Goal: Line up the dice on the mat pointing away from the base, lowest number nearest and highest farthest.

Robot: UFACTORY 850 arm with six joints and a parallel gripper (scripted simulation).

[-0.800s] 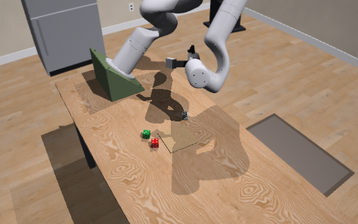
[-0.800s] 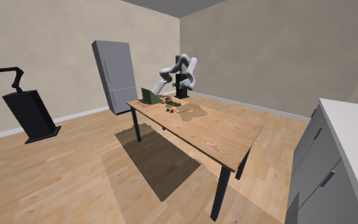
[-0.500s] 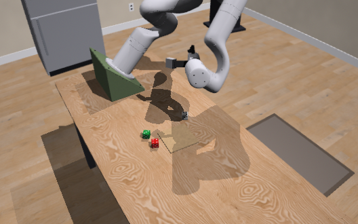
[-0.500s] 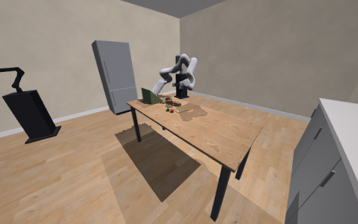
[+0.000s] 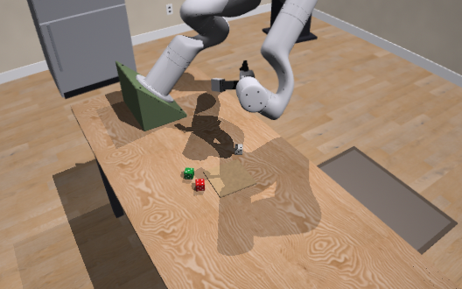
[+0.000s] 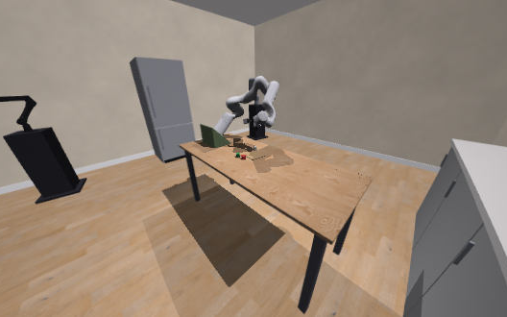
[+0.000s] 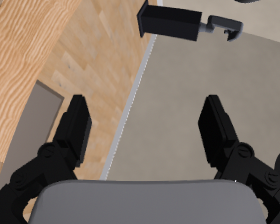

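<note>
Now: hand 16 cm short of the green die, 29 cm to the left of it and 21 cm above it. Round my hand: tan mat (23 cm ahead, 17 cm to the right, 23 cm below); then red die (23 cm ahead, 28 cm to the right, 21 cm below); then white die (12 cm ahead, 8 cm to the right, 21 cm below).
</note>
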